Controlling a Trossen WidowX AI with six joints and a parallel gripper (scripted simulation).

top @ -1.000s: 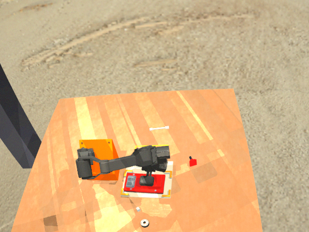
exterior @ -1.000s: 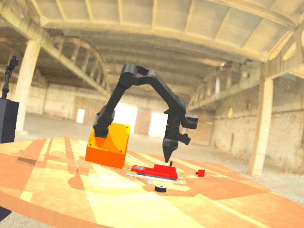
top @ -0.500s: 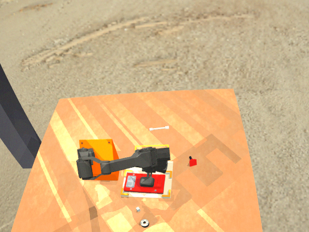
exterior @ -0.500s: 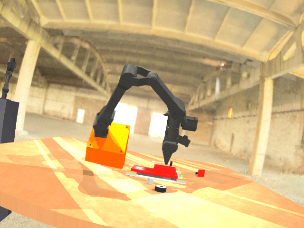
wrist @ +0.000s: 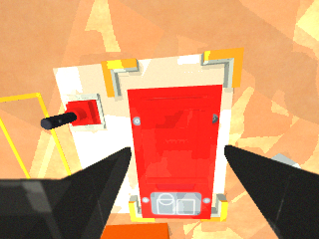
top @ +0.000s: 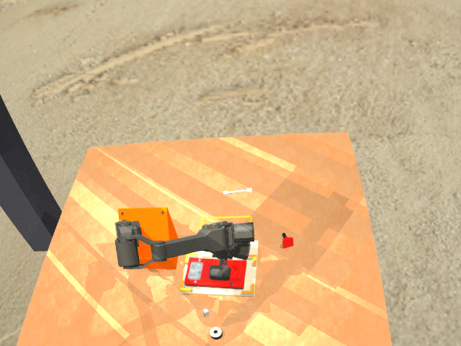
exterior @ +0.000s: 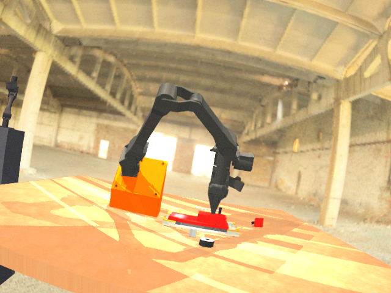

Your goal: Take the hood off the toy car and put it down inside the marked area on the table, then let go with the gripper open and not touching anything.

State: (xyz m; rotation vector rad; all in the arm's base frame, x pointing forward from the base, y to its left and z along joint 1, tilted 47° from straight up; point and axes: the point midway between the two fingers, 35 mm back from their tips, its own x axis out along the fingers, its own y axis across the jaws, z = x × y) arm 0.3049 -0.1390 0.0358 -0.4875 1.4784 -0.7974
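The red hood panel is 2 cm below my gripper tip. Round my gripper tip: white rod (5 cm ahead, 39 cm to the left, 6 cm below); ring (5 cm behind, 22 cm to the right, 5 cm below).
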